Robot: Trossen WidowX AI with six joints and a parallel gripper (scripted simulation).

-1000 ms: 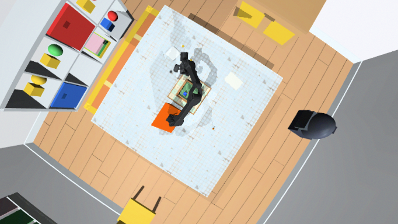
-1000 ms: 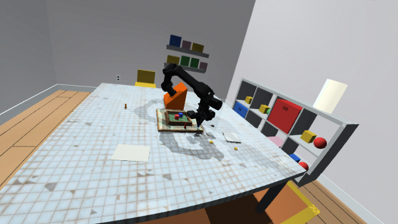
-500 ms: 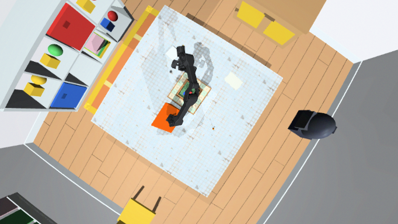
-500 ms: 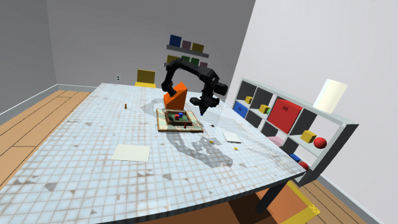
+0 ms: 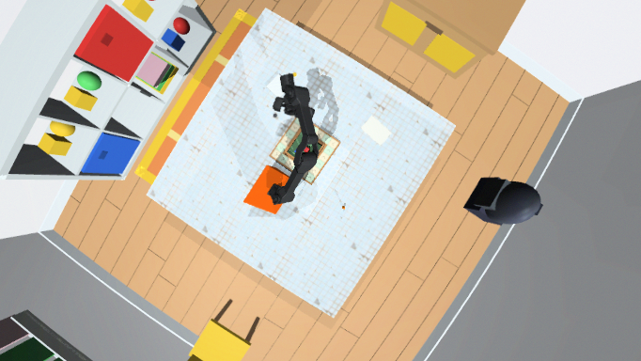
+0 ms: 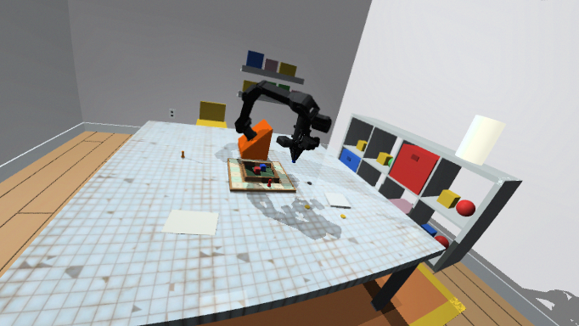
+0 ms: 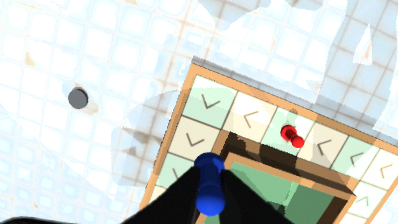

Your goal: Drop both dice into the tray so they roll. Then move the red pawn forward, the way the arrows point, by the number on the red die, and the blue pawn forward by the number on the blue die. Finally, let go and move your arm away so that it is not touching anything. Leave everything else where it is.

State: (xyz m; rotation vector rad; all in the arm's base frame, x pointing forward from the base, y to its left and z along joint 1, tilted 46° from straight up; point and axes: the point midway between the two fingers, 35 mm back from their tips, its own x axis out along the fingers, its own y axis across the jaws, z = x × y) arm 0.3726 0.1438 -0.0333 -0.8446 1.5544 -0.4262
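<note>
The blue die lies 140 mm behind my gripper tip, 90 mm to the right of it and 110 mm below it. The rest, counted from my gripper tip: dark disc 40 mm behind, 130 mm to the left, 140 mm below; then blue pawn 10 mm above; then red pawn 10 mm ahead, 90 mm to the right, 110 mm below.
</note>
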